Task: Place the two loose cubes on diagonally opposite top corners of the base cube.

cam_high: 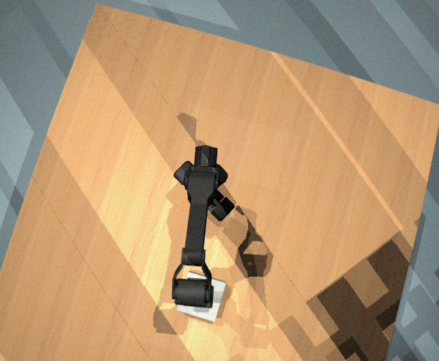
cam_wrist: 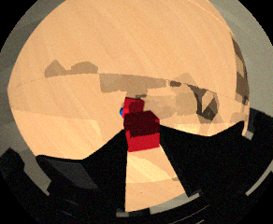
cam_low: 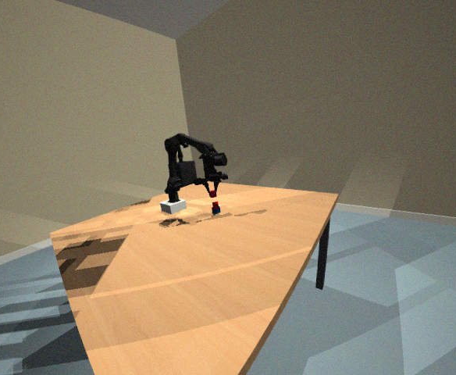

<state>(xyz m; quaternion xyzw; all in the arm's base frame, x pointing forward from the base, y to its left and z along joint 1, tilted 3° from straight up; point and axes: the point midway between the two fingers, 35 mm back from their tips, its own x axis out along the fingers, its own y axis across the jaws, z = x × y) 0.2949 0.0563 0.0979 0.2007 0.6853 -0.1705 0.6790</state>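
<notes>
My gripper tip is now 10 mm to the right of the blue cube and 100 mm above it.
</notes>
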